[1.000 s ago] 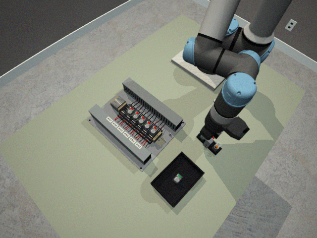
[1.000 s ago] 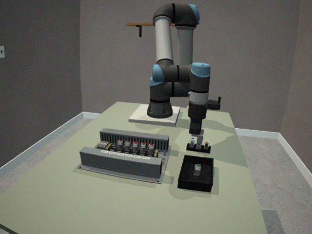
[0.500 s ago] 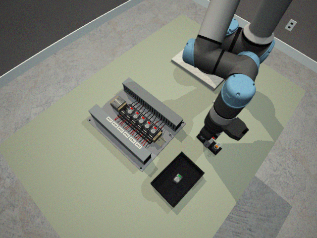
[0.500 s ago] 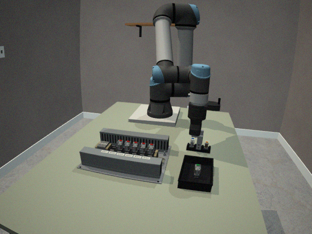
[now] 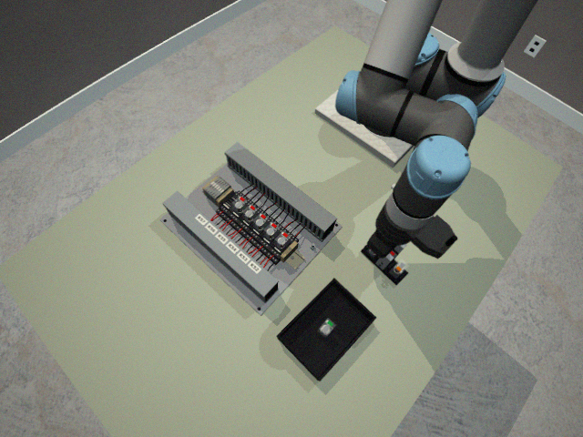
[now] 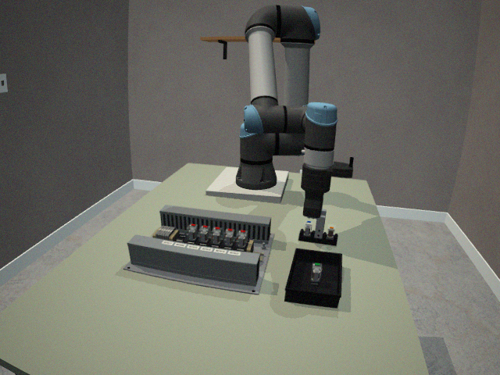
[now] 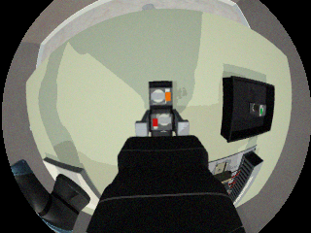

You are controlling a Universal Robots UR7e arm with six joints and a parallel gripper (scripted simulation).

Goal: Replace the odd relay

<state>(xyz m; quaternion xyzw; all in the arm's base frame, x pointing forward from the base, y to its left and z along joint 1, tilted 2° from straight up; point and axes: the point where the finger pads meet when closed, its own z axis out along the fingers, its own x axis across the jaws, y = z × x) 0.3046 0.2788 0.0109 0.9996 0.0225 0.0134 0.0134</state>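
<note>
Now: hand 3 cm above the black spare holder. The rest, counted from my hand: orange-button relay (3 cm to the left, 1 cm below); then black tray (19 cm ahead, 2 cm to the left, 2 cm below); then blue-button relay (3 cm to the right, 1 cm below).
</note>
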